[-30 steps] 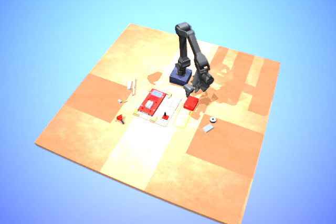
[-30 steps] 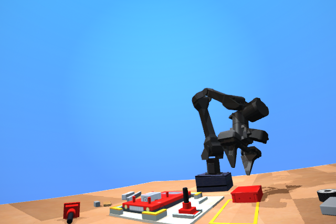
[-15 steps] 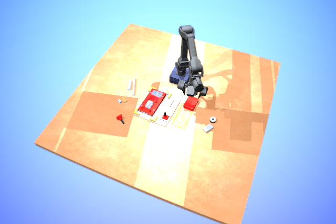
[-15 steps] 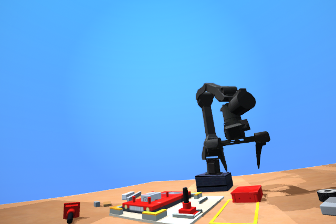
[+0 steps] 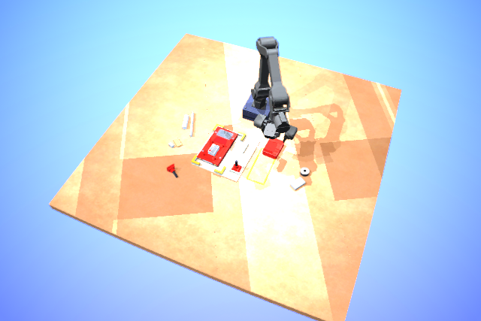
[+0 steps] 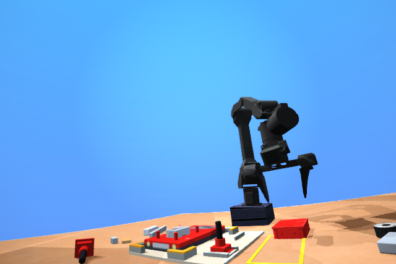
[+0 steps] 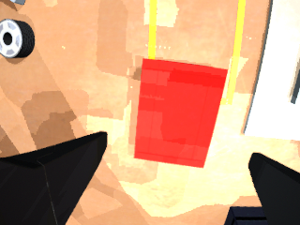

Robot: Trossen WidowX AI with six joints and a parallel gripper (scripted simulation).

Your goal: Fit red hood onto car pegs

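My gripper tip is now 60 mm above the red hood. Also, from my gripper tip: grey engine block 240 mm to the right, 120 mm ahead, 50 mm below; then jig 210 mm to the right, 90 mm ahead, 70 mm below; then black wheel 170 mm to the left, 80 mm ahead, 70 mm below.
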